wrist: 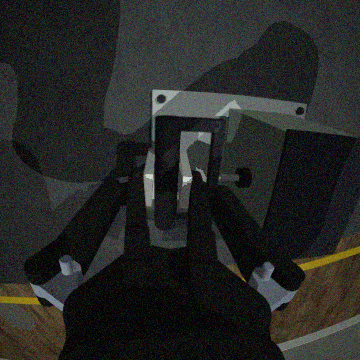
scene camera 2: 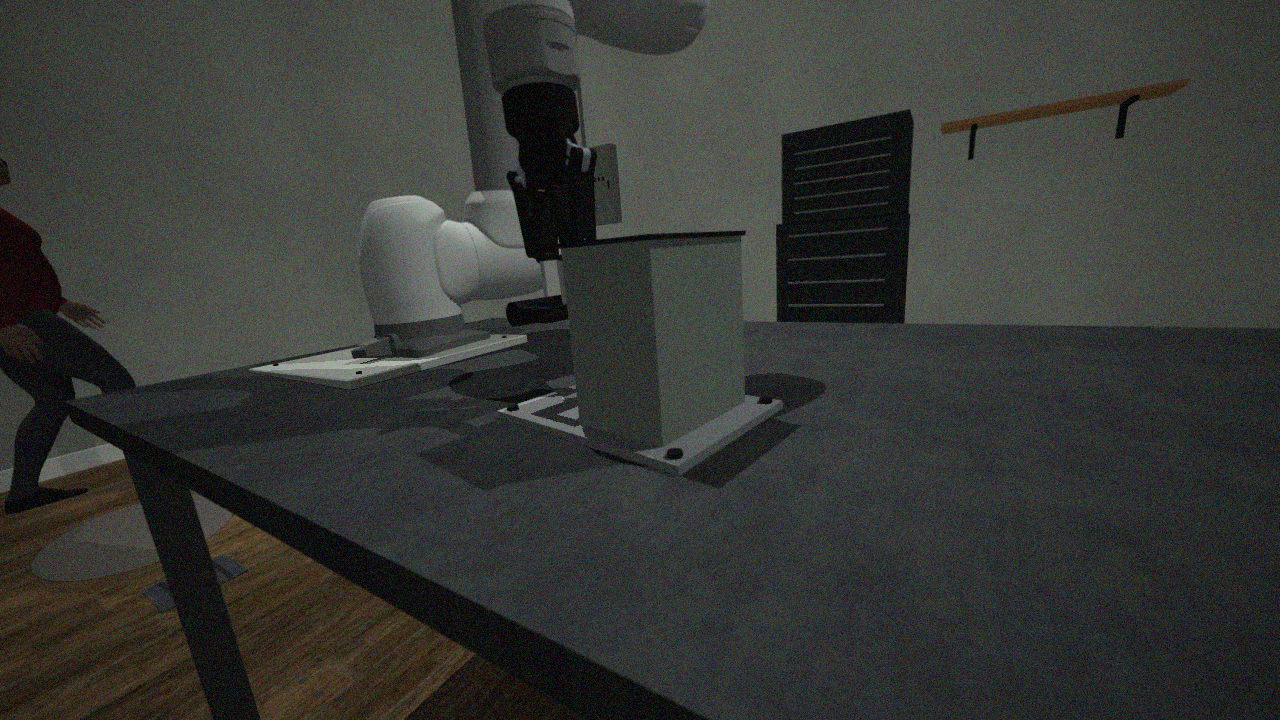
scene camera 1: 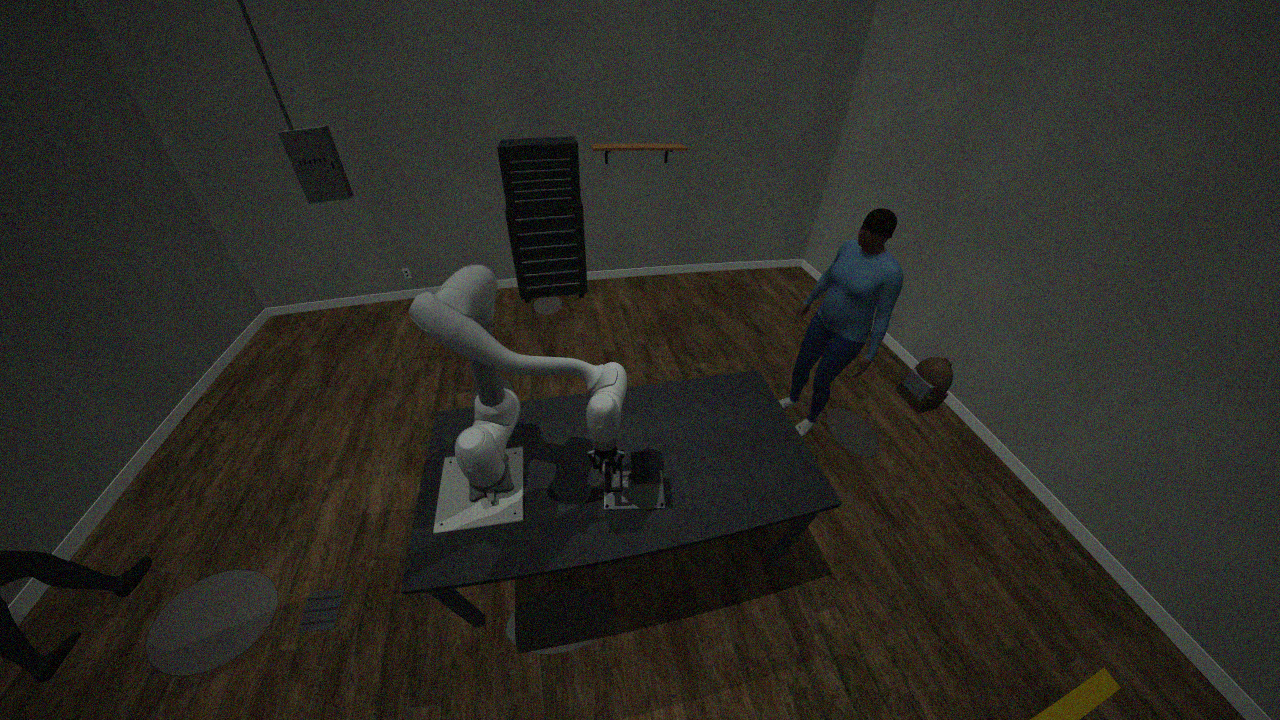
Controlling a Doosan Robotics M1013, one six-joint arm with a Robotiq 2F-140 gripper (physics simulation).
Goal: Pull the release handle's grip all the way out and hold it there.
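The release handle is a grey box-shaped housing [scene camera 1: 645,466] [scene camera 2: 699,335] [wrist: 255,155] with a dark top, standing upright on a light base plate [scene camera 2: 726,429] [wrist: 200,103]. Its black grip [scene camera 2: 534,311] [wrist: 165,212] is a thick bar at the outer side of a rectangular frame, with a gap between the bar and the housing. My gripper [scene camera 1: 607,472] [scene camera 2: 553,268] [wrist: 166,161] points down beside the housing, its two light pads on either side of the bar, shut on it. The pads' lower contact is partly hidden in the scene views.
A black knob [wrist: 244,177] sticks out from the housing's side near my right finger. The arm's base stands on a white plate [scene camera 1: 453,505] [scene camera 2: 308,368] on the dark table [scene camera 1: 733,420] [scene camera 2: 939,501]. A person in blue [scene camera 1: 861,286] stands beyond the table.
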